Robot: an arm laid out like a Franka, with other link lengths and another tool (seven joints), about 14 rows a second.
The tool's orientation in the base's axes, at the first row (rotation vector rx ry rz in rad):
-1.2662 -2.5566 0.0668
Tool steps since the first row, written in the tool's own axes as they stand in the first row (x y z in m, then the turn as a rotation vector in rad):
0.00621 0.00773 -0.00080 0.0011 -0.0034 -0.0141
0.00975 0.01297 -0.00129 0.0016 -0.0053 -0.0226
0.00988 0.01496 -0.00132 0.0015 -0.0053 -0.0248
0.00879 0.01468 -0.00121 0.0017 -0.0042 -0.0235
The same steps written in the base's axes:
0.00263 0.00955 0.00093 0.0006 -0.0024 0.0143
0.00478 0.01550 0.00135 0.0012 -0.0039 0.0229
0.00625 0.01682 0.00108 0.0019 -0.0042 0.0250
0.00663 0.01580 0.00076 0.0022 -0.0032 0.0236

